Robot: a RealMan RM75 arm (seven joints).
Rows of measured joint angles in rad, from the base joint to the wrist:
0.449 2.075 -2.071 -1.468 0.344 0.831 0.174
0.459 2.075 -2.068 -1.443 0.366 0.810 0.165
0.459 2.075 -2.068 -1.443 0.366 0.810 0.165
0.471 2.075 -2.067 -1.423 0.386 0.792 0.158
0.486 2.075 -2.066 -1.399 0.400 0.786 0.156
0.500 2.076 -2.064 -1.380 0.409 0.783 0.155
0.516 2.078 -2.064 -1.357 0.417 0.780 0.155
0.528 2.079 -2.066 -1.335 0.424 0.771 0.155
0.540 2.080 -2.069 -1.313 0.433 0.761 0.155
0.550 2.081 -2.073 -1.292 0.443 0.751 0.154
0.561 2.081 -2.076 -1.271 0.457 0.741 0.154
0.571 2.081 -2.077 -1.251 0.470 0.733 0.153
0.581 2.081 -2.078 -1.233 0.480 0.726 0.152
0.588 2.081 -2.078 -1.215 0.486 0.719 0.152
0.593 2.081 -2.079 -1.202 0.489 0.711 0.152
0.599 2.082 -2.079 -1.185 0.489 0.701 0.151
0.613 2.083 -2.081 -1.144 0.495 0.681 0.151
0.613 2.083 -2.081 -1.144 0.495 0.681 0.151
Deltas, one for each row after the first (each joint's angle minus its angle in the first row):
0.010 0.000 0.003 0.025 0.022 -0.021 -0.009
0.010 0.000 0.003 0.025 0.022 -0.021 -0.009
0.022 0.000 0.004 0.045 0.042 -0.039 -0.016
0.037 0.000 0.005 0.069 0.056 -0.045 -0.018
0.051 0.001 0.007 0.088 0.065 -0.048 -0.019
0.067 0.003 0.007 0.111 0.073 -0.051 -0.019
0.079 0.004 0.005 0.133 0.080 -0.060 -0.019
0.091 0.005 0.002 0.155 0.089 -0.070 -0.019
0.101 0.006 -0.002 0.176 0.099 -0.080 -0.020
0.112 0.006 -0.005 0.197 0.113 -0.090 -0.020
0.122 0.006 -0.006 0.217 0.126 -0.098 -0.021
0.132 0.006 -0.007 0.235 0.136 -0.105 -0.022
0.139 0.006 -0.007 0.253 0.142 -0.112 -0.022
0.144 0.006 -0.008 0.266 0.145 -0.120 -0.022
0.150 0.007 -0.008 0.283 0.145 -0.130 -0.023
0.164 0.008 -0.010 0.324 0.151 -0.150 -0.023
0.164 0.008 -0.010 0.324 0.151 -0.150 -0.023

